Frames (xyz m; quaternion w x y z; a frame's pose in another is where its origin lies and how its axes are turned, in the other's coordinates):
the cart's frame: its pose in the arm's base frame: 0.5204 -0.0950 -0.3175 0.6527 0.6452 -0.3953 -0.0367
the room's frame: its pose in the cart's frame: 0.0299 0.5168 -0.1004 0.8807 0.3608 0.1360 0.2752
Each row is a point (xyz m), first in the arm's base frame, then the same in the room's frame.
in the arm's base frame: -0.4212 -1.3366 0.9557
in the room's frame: 0.9193 1.2807 0.8308
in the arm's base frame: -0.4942 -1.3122 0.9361
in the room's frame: 0.8713 1.3382 0.8043
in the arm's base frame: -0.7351 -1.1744 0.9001
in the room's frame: 0.7200 1.5191 0.6537
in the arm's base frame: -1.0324 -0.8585 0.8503
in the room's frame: 0.4813 1.7025 0.3374
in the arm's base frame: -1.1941 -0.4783 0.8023
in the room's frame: 0.2653 1.7422 -0.0159
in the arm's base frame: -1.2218 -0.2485 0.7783
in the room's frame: 0.1609 1.7018 -0.2199
